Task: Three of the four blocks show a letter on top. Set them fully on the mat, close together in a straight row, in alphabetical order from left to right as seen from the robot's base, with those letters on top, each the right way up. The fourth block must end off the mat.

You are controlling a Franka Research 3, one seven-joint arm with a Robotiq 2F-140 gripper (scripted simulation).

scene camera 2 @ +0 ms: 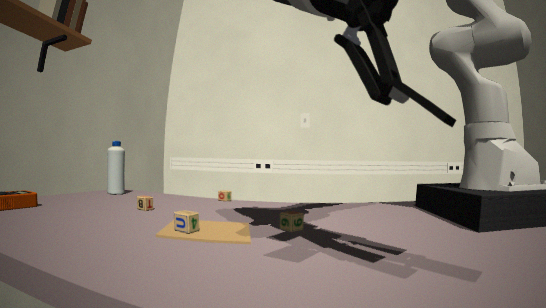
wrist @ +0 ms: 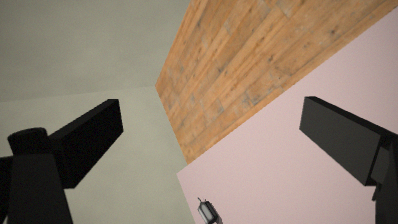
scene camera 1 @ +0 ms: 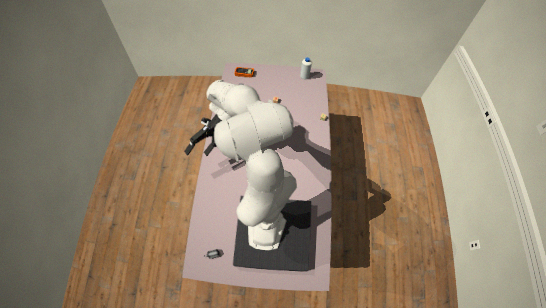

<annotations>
A tan mat shows in scene camera 2 [209, 231]; in the wrist view it is out of frame.
</annotations>
